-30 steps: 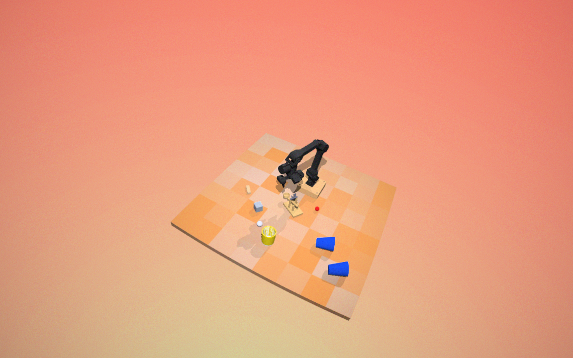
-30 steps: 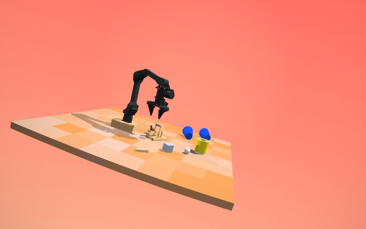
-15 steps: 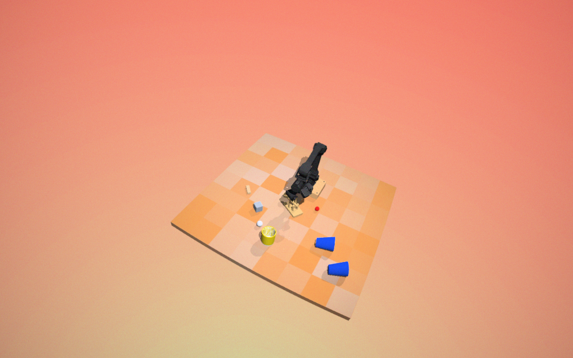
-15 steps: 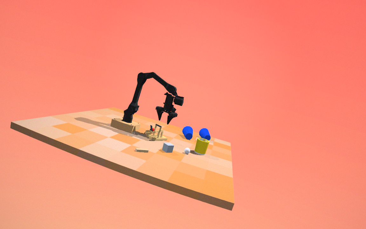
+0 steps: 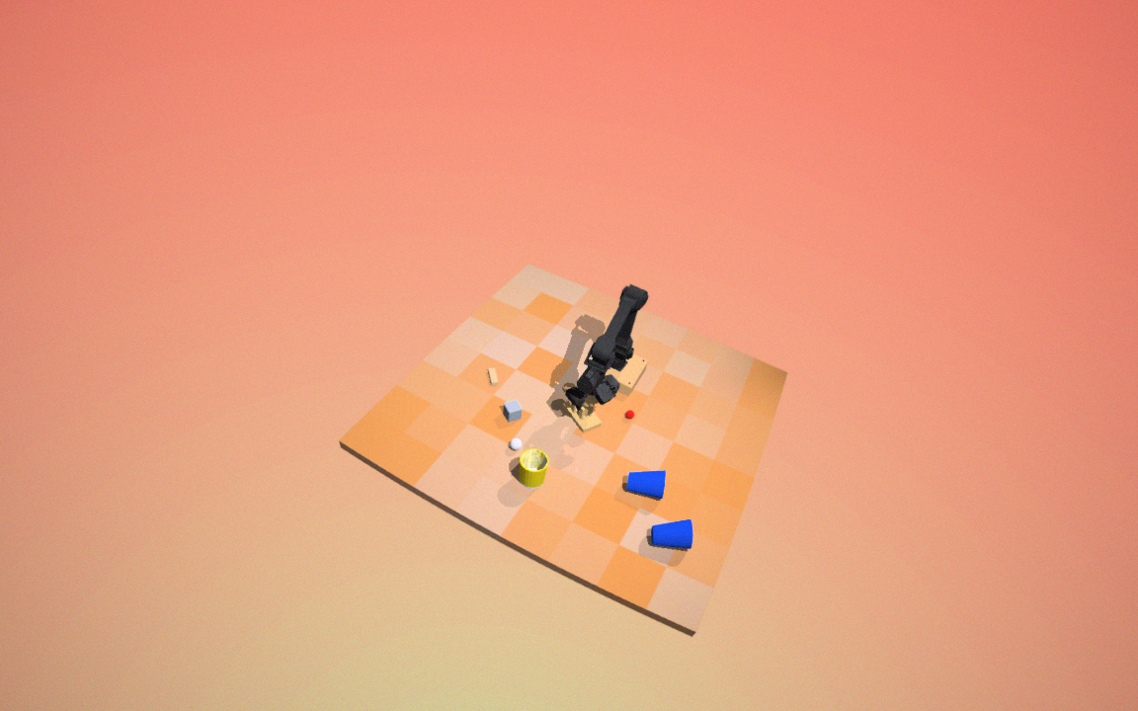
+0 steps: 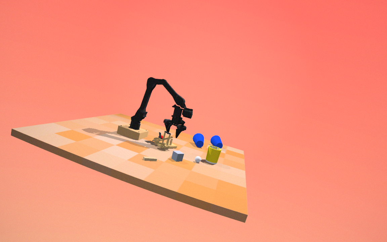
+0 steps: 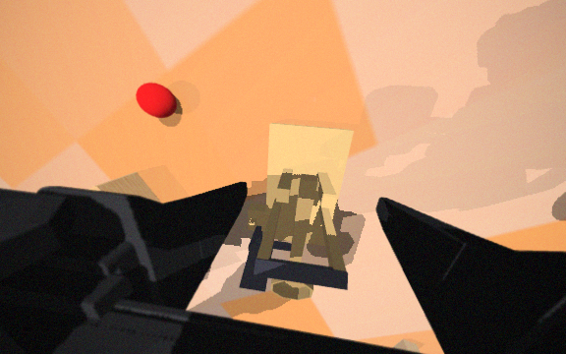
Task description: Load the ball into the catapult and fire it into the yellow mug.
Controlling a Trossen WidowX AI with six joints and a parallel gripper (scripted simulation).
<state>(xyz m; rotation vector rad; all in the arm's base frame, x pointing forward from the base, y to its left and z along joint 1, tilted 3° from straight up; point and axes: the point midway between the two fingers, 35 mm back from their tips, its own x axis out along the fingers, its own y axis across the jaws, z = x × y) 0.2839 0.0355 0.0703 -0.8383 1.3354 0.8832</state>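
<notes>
Right now the catapult frame is 2 cm behind my gripper tip and 4 cm to the right of it. From my gripper tip the other things lie so: wooden catapult: 5 cm behind, 6 cm to the right, 3 cm below; red ball: 12 cm behind, 12 cm to the left, 7 cm below; grey cube: 14 cm ahead, 22 cm to the right, 6 cm below.
</notes>
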